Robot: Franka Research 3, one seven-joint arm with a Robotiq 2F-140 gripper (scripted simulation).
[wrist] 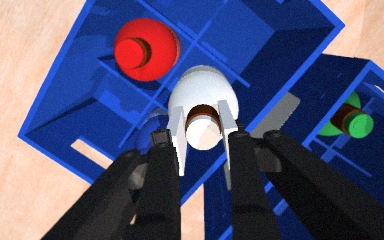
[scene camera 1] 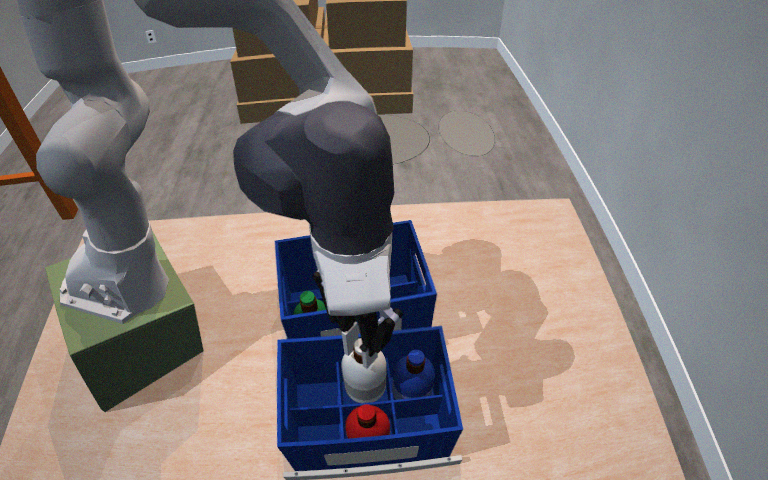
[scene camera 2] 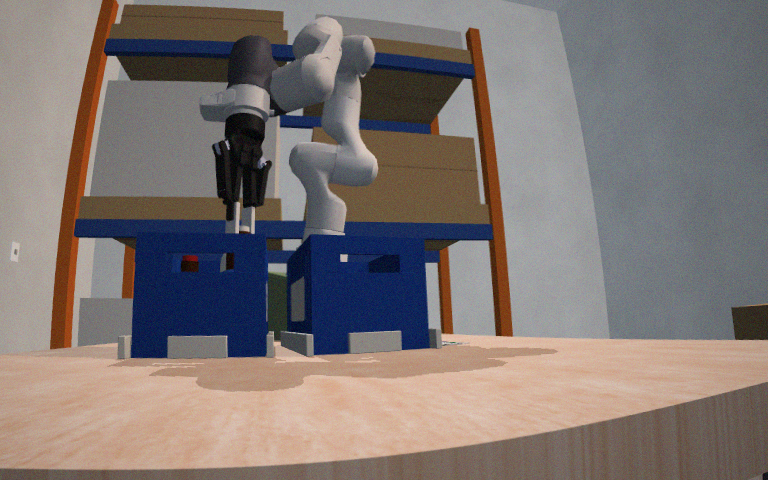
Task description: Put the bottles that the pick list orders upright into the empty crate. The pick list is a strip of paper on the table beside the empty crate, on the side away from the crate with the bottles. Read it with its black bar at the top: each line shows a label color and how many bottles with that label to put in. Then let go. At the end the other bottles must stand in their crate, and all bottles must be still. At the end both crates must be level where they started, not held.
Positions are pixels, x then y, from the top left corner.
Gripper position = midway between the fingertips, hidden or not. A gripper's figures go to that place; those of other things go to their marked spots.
My gripper (wrist: 202,118): 0.20 m from the lens. A red bottle (wrist: 157,49): 0.26 m from the lens. A white bottle (wrist: 199,88): 0.21 m from the lens. The marked spots on the red bottle and the white bottle are 0.07 m apart.
